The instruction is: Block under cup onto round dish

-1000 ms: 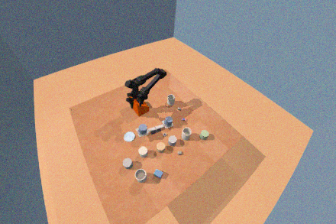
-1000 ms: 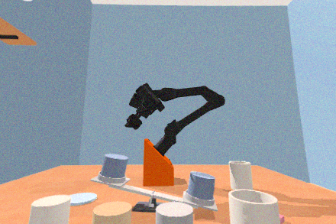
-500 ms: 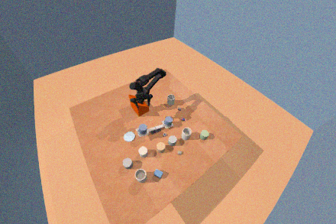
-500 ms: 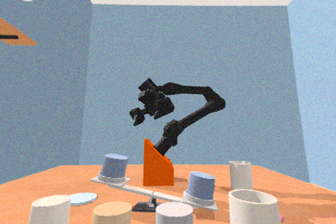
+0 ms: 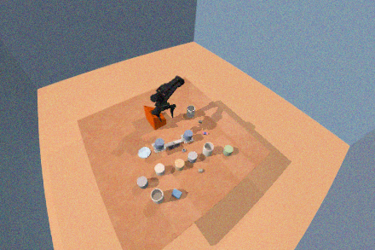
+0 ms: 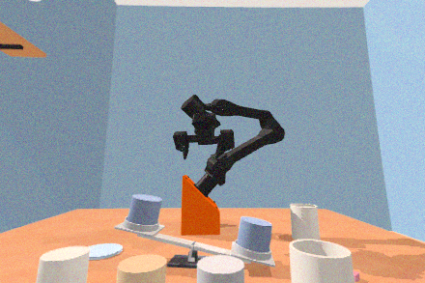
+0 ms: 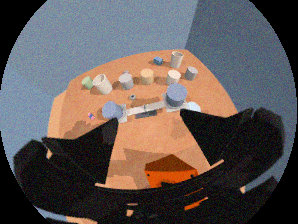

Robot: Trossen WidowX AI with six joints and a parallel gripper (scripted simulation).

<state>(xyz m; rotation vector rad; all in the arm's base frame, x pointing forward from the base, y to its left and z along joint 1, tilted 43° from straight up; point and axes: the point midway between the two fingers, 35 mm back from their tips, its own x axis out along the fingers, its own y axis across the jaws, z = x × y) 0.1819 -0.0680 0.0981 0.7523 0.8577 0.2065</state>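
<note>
Right now the pale green block is 190 mm below my gripper tip, 130 mm to the left of it and 110 mm ahead of it. The rest, counted from my gripper tip: pink-blue block 300 mm to the left, 230 mm below, 150 mm ahead; round pale blue dish 240 mm to the right, 230 mm below, 30 mm ahead; blue block 450 mm ahead, 210 mm below, 190 mm to the right.
</note>
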